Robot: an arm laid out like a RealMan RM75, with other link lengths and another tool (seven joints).
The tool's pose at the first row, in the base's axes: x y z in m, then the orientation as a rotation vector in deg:
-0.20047, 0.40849, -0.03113, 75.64, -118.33, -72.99
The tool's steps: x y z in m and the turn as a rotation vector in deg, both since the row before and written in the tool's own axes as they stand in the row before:
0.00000, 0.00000, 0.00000, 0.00, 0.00, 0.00
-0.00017, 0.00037, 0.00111, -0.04, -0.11, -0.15
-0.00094, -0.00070, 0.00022, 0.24, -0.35, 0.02
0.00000, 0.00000, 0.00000, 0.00, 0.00, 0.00
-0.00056, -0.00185, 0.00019, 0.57, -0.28, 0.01
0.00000, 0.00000, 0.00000, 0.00, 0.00, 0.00
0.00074, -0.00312, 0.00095, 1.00, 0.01, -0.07
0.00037, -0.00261, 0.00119, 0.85, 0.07, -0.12
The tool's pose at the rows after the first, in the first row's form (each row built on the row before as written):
-0.20047, 0.40849, -0.03113, 75.64, -118.33, -72.99
-0.20136, 0.40923, -0.03137, 75.76, -118.31, -73.19
-0.20069, 0.41004, -0.03193, 75.71, -118.77, -73.29
-0.20069, 0.41004, -0.03193, 75.71, -118.77, -73.29
-0.19958, 0.41034, -0.03350, 75.84, -119.48, -73.04
-0.19958, 0.41034, -0.03350, 75.84, -119.48, -73.04
-0.19895, 0.40970, -0.03672, 76.35, -120.35, -72.18
-0.19853, 0.40955, -0.03958, 76.88, -121.02, -71.41

